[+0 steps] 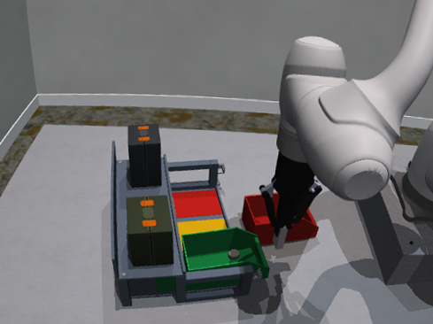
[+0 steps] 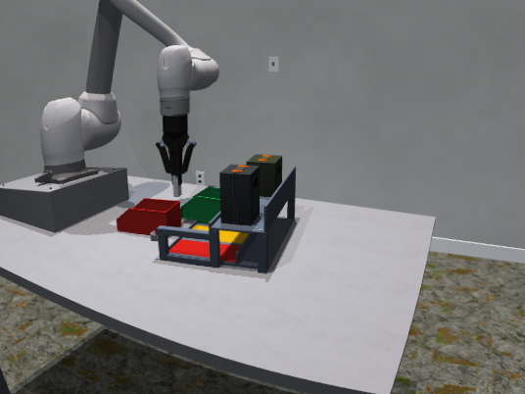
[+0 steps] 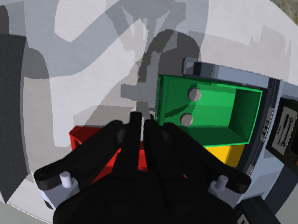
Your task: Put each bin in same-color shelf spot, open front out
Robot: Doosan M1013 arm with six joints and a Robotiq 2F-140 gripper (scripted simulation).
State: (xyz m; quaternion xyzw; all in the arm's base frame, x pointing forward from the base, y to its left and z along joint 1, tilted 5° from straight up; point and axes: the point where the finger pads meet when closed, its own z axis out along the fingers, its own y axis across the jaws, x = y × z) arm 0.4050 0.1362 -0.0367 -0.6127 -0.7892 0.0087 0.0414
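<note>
The green bin lies 110 mm ahead of my hand, 50 mm below it and 30 mm to the left of it. Round my hand: red bin (120 mm to the right, 70 mm below, 20 mm behind).
</note>
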